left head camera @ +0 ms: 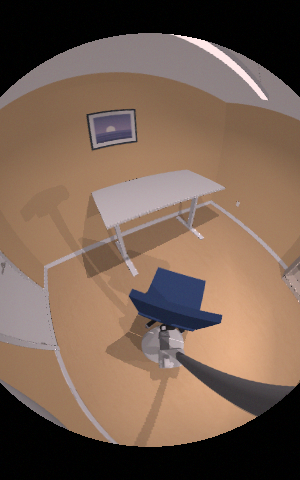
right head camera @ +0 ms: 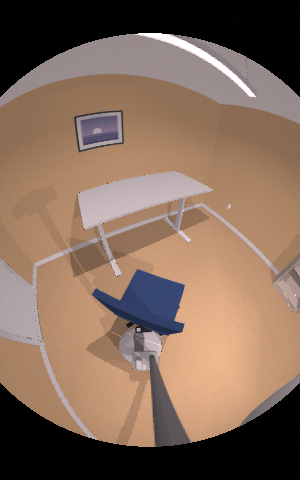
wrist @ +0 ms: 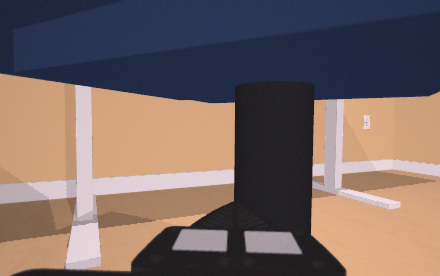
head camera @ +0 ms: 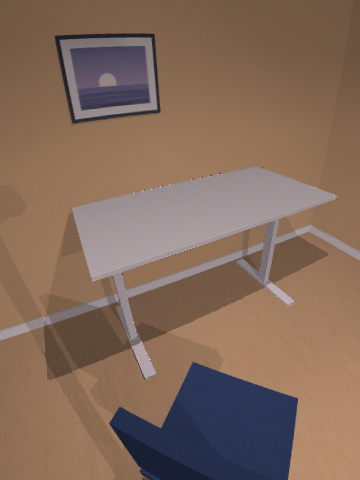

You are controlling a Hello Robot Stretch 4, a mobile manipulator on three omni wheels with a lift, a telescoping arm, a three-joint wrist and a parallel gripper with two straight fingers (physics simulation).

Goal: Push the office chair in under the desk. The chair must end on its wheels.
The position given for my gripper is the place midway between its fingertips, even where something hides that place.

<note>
I see my gripper (wrist: 234, 222), a blue office chair (head camera: 216, 419), a white desk (head camera: 118, 234) and a framed picture (head camera: 105, 76).
The blue office chair is seen too in the left head camera view (left head camera: 172, 298), in the right head camera view (right head camera: 150, 301) and in the wrist view (wrist: 202, 58). The white desk shows as well in the left head camera view (left head camera: 120, 202), in the right head camera view (right head camera: 105, 202) and in the wrist view (wrist: 84, 245). The framed picture is seen too in the left head camera view (left head camera: 110, 127).
</note>
